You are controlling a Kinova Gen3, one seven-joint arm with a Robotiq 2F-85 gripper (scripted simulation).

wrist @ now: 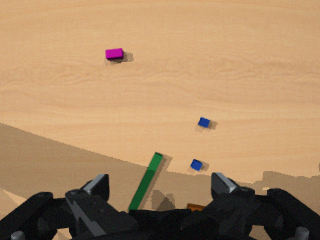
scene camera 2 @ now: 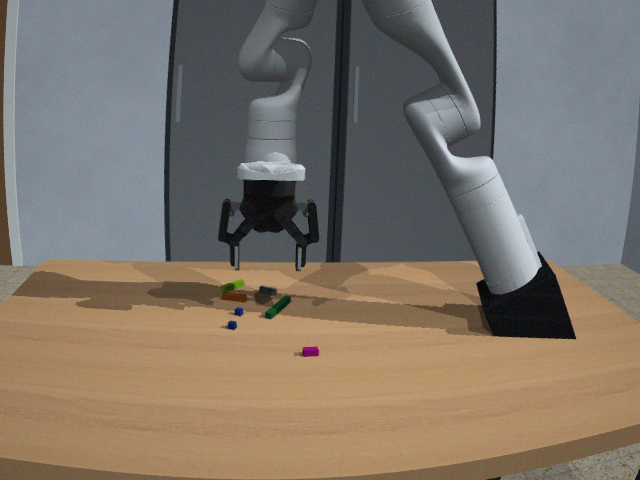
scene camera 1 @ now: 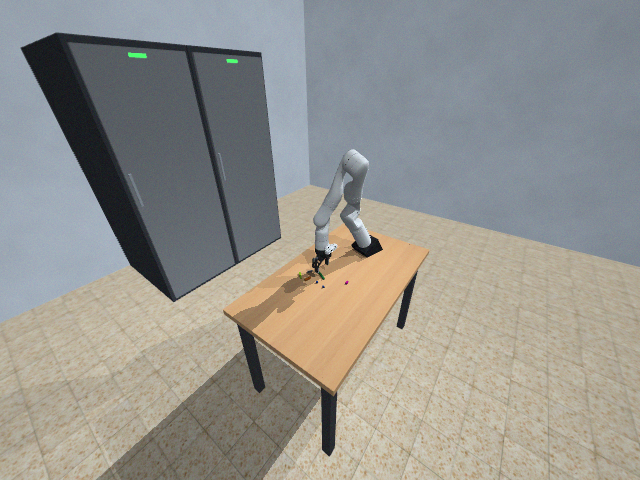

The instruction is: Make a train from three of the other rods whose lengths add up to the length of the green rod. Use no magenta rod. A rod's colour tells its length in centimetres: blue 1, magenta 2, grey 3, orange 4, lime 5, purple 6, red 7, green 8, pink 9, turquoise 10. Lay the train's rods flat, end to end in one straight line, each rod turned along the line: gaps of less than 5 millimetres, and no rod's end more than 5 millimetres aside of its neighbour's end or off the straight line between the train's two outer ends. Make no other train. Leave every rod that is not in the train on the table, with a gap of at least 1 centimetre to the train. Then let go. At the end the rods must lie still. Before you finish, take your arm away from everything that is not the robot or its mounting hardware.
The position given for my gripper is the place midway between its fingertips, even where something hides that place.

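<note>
My gripper [scene camera 2: 267,269] is visible, and the wrist view [wrist: 160,185] shows it too.
</note>
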